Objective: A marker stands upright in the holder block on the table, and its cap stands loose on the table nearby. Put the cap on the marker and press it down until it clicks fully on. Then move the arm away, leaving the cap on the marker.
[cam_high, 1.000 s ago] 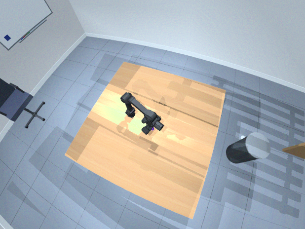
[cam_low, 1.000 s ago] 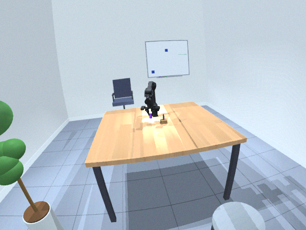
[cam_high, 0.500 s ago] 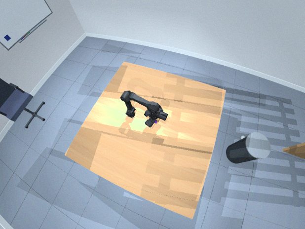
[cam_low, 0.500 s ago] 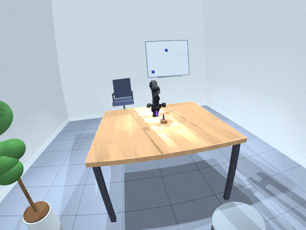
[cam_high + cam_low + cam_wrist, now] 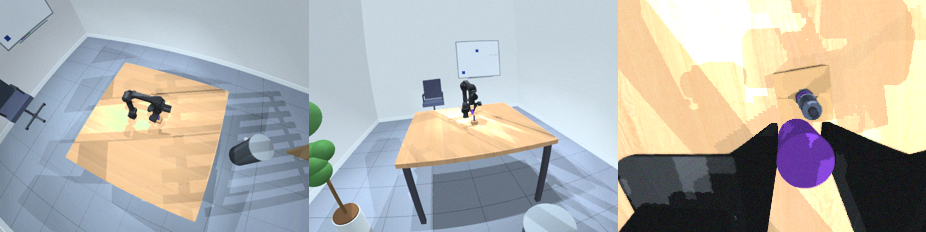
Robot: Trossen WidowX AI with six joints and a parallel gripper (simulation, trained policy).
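The holder block is 10 mm to the left of my gripper tip and 110 mm below it. From my gripper tip the other things lie so: purple cap: 10 mm ahead, 10 mm above.
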